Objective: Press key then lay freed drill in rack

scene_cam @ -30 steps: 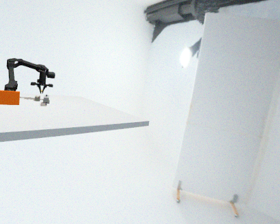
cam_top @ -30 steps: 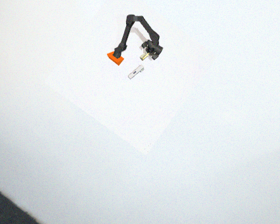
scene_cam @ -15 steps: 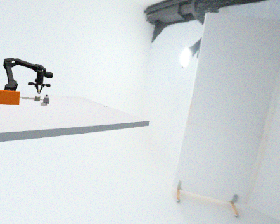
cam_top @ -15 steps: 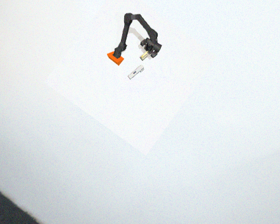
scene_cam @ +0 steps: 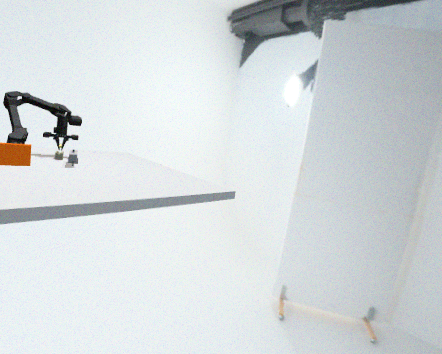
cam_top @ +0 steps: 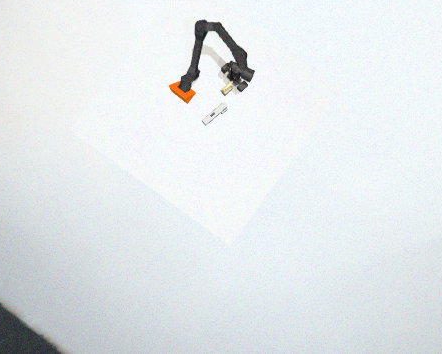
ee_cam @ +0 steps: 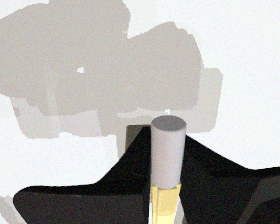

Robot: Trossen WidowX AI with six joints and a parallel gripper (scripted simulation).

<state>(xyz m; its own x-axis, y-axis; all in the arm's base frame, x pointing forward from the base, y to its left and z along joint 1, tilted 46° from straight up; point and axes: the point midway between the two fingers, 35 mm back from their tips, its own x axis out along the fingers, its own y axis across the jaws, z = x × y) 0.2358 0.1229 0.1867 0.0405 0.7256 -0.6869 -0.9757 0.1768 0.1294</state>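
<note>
Now: gripper tip 40 mm to the left of the drill, 30 mm below it and 10 mm past it. Round my gripper tip: key 250 mm to the right, 20 mm ahead, 10 mm above; then rack 50 mm to the right, 20 mm below, 10 mm behind; then grey block 230 mm to the right, 20 mm ahead.
</note>
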